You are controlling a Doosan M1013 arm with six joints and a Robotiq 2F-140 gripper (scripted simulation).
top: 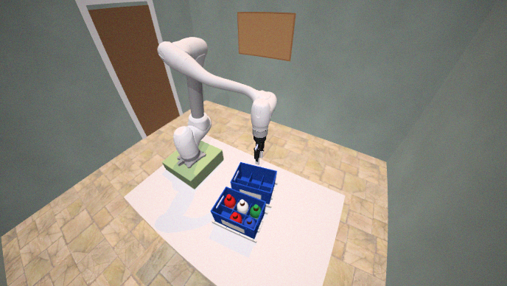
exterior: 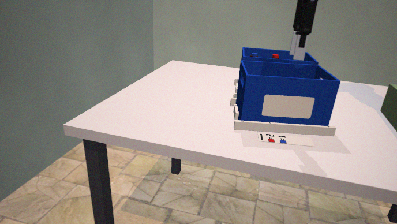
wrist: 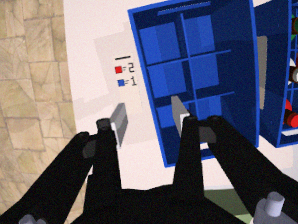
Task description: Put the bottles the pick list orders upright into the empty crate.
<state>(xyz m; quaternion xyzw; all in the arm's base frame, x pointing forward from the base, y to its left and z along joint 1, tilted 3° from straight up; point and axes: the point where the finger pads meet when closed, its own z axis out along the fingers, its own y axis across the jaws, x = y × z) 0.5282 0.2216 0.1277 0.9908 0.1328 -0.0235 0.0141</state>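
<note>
Right now the white bottle is 270 mm to the right of my hand, 180 mm below it and 80 mm ahead of it. The rest, counted from my hand: red bottle 360 mm to the right, 180 mm below, 100 mm ahead; then pick list 260 mm below, 50 mm to the left, 20 mm behind; then green-label bottle 240 mm to the right, 180 mm below, 160 mm ahead.
</note>
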